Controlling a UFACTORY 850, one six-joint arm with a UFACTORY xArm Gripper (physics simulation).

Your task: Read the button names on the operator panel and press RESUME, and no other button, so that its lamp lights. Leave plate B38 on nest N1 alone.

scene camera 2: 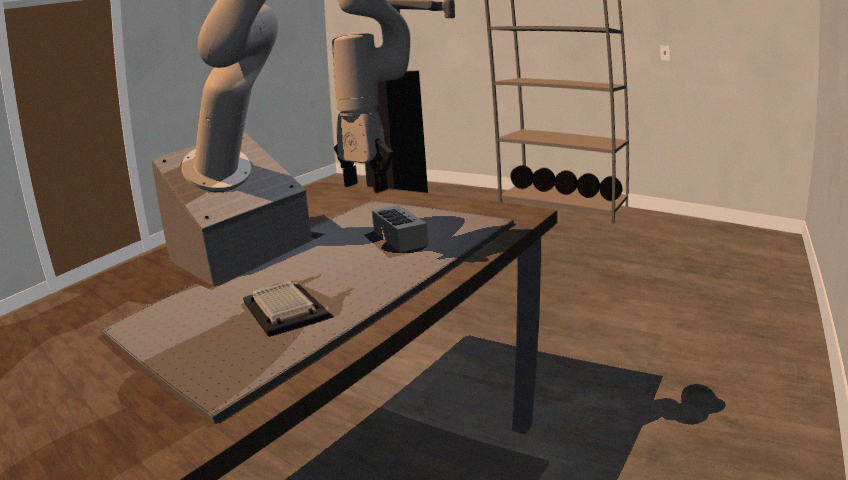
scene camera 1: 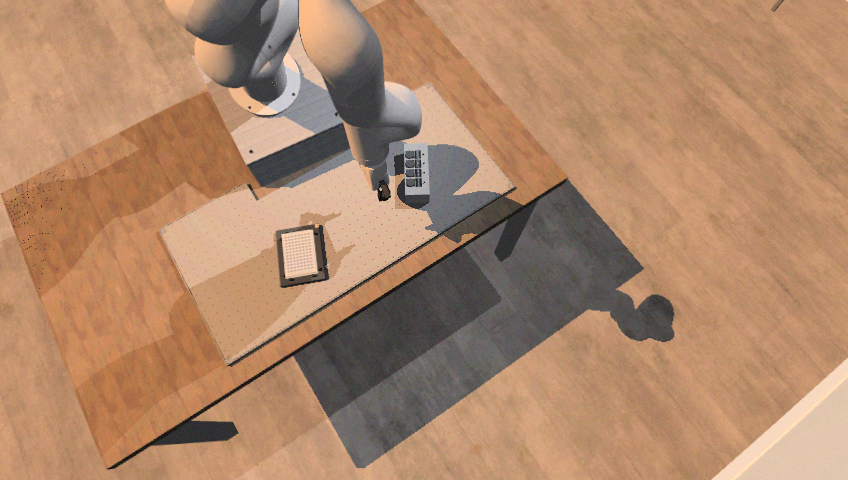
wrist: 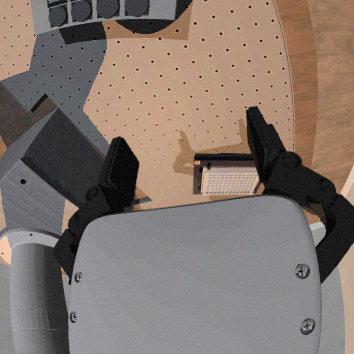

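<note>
The grey operator panel (scene camera 1: 424,178) (scene camera 2: 410,239) (wrist: 162,12) stands on the perforated board, with a row of several dark round buttons. In the wrist view it is cut off by the top edge, so the names cannot be read there; in the scene views they are too small. I cannot tell which button is RESUME. No lamp looks lit. My gripper (scene camera 1: 383,190) (scene camera 2: 364,181) (wrist: 185,135) is open and empty, above the board and to one side of the panel, touching nothing. The pale plate (scene camera 1: 299,254) (scene camera 2: 284,302) (wrist: 230,180) lies in its dark nest (scene camera 1: 323,261) (scene camera 2: 270,328) (wrist: 225,157).
The perforated board (scene camera 1: 238,309) (scene camera 2: 196,374) (wrist: 215,75) lies on the wooden table (scene camera 1: 107,249) (scene camera 2: 59,362). The robot's box-shaped pedestal (scene camera 1: 303,155) (scene camera 2: 258,243) (wrist: 65,155) stands at the board's rear edge. A shelf rack (scene camera 2: 562,139) stands by the far wall, away from the table.
</note>
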